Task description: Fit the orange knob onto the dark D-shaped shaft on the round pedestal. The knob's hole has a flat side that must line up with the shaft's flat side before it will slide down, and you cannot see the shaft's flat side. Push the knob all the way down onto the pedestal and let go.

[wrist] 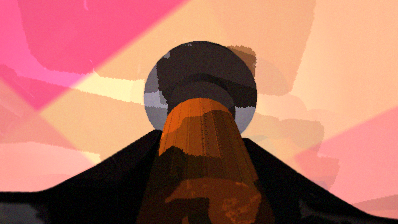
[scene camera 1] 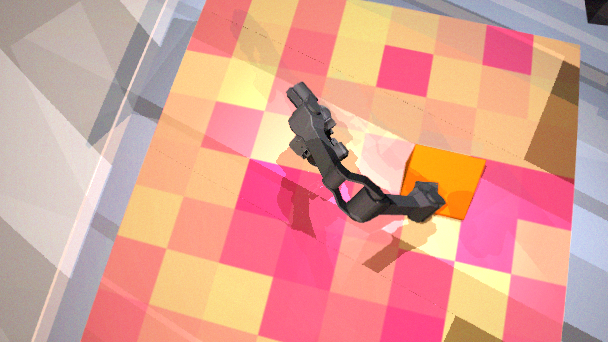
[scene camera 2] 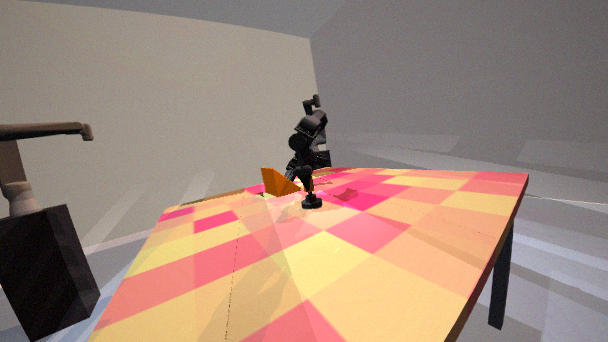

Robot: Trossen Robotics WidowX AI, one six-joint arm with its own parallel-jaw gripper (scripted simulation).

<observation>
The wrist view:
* gripper: 200, 141
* orange knob: 201, 162, held by the gripper
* pedestal: 199, 69
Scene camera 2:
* gripper: 308, 188
</observation>
